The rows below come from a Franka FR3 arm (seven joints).
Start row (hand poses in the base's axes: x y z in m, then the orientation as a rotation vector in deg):
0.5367, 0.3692, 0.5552, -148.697, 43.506, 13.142
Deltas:
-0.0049, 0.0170, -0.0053, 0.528, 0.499, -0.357
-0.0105, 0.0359, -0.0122, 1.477, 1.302, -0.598
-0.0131, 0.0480, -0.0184, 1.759, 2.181, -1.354
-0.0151, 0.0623, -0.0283, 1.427, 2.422, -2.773
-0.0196, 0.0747, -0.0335, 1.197, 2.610, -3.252
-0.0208, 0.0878, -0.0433, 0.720, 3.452, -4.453
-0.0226, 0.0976, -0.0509, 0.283, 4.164, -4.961
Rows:
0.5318, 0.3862, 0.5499, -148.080, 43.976, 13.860
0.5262, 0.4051, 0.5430, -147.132, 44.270, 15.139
0.5236, 0.4172, 0.5368, -146.578, 45.445, 16.149
0.5216, 0.4315, 0.5269, -146.257, 47.433, 15.935
0.5171, 0.4439, 0.5217, -146.259, 48.179, 15.966
0.5159, 0.4570, 0.5119, -146.171, 50.148, 16.559
0.5141, 0.4668, 0.5043, -146.358, 51.184, 17.207

